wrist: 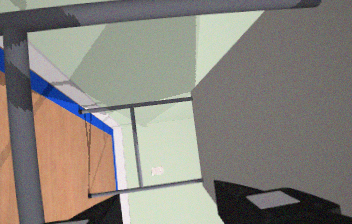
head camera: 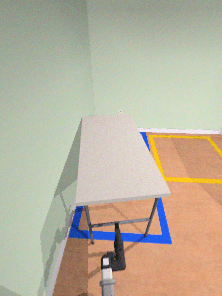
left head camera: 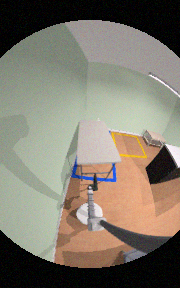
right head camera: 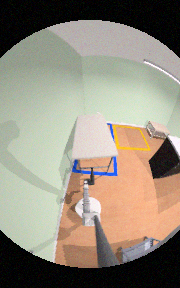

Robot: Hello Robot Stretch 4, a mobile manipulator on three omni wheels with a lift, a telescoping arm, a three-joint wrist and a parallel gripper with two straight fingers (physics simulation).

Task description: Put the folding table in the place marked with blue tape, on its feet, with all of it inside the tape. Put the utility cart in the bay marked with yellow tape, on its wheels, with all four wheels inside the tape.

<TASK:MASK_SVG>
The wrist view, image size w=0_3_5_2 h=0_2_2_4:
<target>my gripper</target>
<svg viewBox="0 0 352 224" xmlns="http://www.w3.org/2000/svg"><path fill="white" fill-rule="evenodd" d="M120 194L116 194L82 211L69 220L42 224L123 224ZM214 180L217 211L224 224L352 224L352 217L342 215L339 204L296 189L278 188L263 191L240 184Z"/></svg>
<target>folding table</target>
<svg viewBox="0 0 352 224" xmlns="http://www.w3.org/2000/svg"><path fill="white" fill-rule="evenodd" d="M0 13L0 36L3 36L8 121L19 224L45 223L33 115L27 33L139 20L249 11L264 12L190 92L191 97L78 110L80 115L130 108L139 187L90 193L88 194L88 199L202 182L202 186L217 205L214 180L263 191L278 188L296 189L340 205L342 215L352 217L352 0L111 0ZM192 101L201 178L143 186L134 108Z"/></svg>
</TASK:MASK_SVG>
